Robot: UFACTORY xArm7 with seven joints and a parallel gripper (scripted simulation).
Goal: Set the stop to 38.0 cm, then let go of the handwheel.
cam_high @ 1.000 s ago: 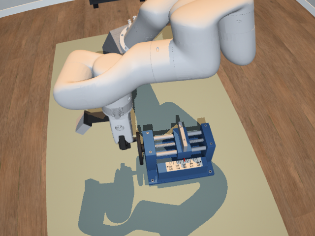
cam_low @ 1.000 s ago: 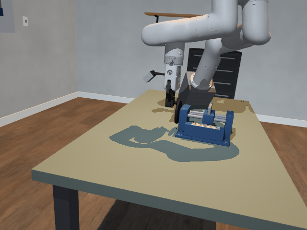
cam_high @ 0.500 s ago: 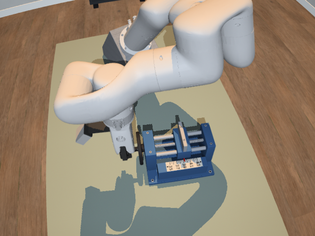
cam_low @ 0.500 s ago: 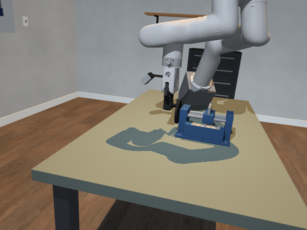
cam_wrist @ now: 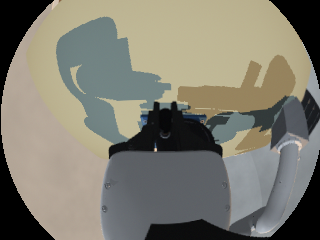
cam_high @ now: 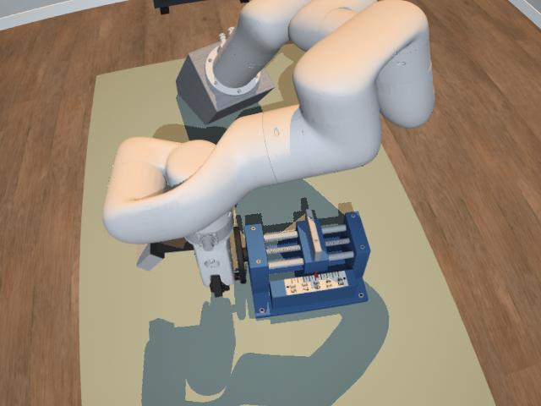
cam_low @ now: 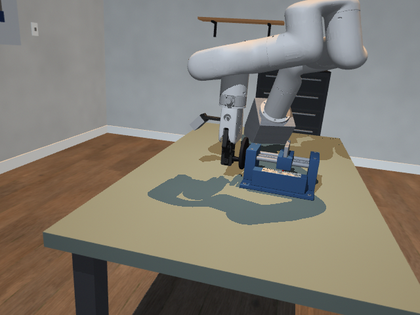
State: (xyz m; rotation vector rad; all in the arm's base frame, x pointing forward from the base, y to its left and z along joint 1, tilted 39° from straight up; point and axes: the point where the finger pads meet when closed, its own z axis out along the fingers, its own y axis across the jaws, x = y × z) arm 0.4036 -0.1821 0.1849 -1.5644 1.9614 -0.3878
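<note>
The handwheel is 20 mm to the left of my hand. Round my hand: stop plate (10 mm ahead, 160 mm to the left, 20 mm above).
</note>
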